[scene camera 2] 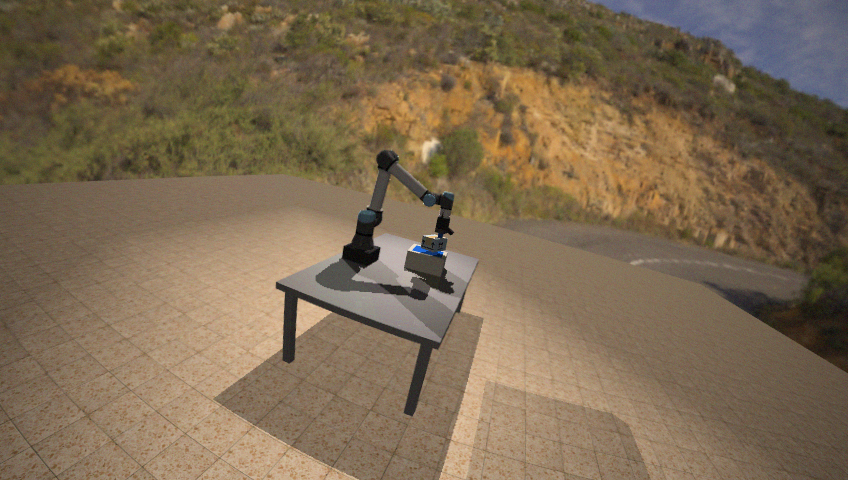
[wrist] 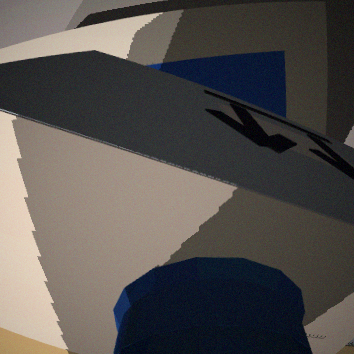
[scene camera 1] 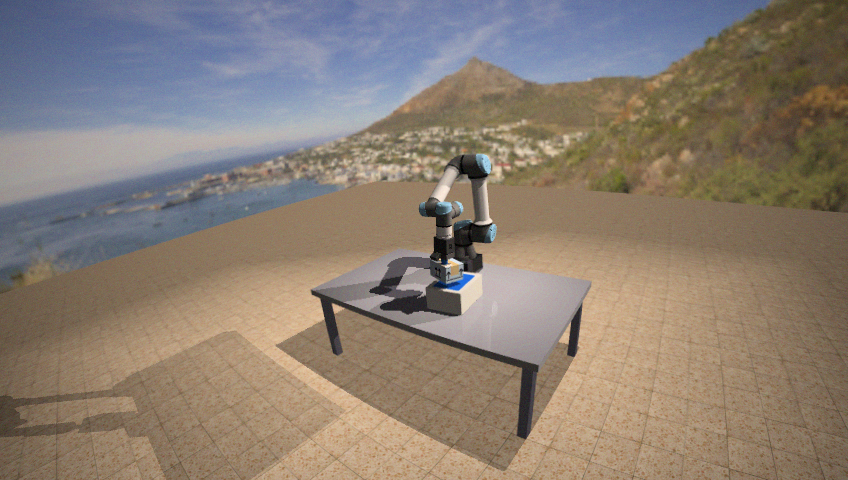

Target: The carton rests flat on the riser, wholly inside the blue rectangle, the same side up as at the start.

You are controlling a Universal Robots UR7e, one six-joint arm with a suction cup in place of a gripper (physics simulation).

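Places are measured from the arm's base along level axes (x ahead, y left, z up), in metres.
Where they show: hand, tool point: (scene camera 2: 439, 239) (wrist: 209, 274) (scene camera 1: 444, 265); arm's base, link origin: (scene camera 2: 362, 245) (scene camera 1: 464, 256).
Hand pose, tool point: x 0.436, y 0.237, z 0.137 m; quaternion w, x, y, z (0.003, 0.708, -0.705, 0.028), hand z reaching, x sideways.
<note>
Things, the pixels of their top centre, and the offset from my tool point. Level surfaces: height alone.
- white carton, top centre: (scene camera 1: 445, 260) (scene camera 2: 435, 236) dx -0.026, dy -0.013, dz +0.016 m
- beige riser, top centre: (wrist: 168, 229) (scene camera 1: 454, 280) (scene camera 2: 428, 251) dx -0.060, dy +0.006, dz -0.103 m
- blue rectangle, top centre: (wrist: 168, 229) (scene camera 1: 454, 280) (scene camera 2: 428, 251) dx -0.060, dy +0.006, dz -0.103 m
- grey table, surface height: dz -0.223 m
The white carton (scene camera 1: 439, 272) (scene camera 2: 431, 243) (wrist: 130, 165) has tan tape and black arrows that point up on its sides. It hangs level under my suction gripper (scene camera 1: 443, 261) (scene camera 2: 440, 236) (wrist: 207, 305), whose blue cup is on the carton's top. The carton is over the beige riser (scene camera 1: 443, 299) (scene camera 2: 423, 261) (wrist: 306, 45), low above its top; I cannot tell whether they touch. The blue rectangle (scene camera 1: 467, 281) (scene camera 2: 418, 249) (wrist: 250, 75) on the riser's top is partly hidden by the carton. The carton looks turned relative to the rectangle's edges in the wrist view.
The riser stands on the grey table (scene camera 1: 523, 309) (scene camera 2: 368, 306). The arm's black base (scene camera 1: 474, 262) (scene camera 2: 360, 254) stands on the table behind the riser in the first scene view. Shadows of the arm fall on the table beside the riser.
</note>
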